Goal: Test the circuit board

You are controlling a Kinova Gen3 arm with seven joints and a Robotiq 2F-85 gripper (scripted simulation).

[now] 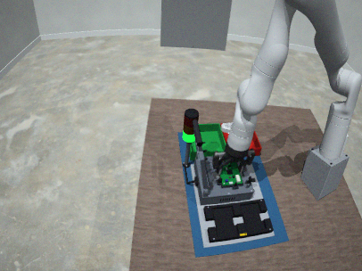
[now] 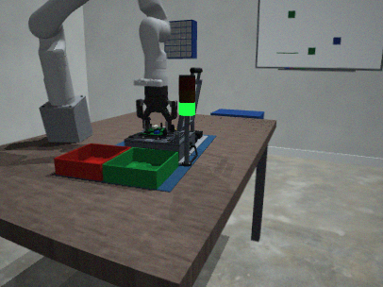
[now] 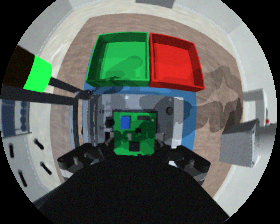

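Now: hand 1 cm above the green circuit board. The rest, counted from my hand: clear lid 12 cm ahead, 10 cm above, 2 cm to the left; red bin 22 cm to the right, 7 cm below, 7 cm behind; green bin 19 cm to the right, 8 cm ahead, 7 cm below.
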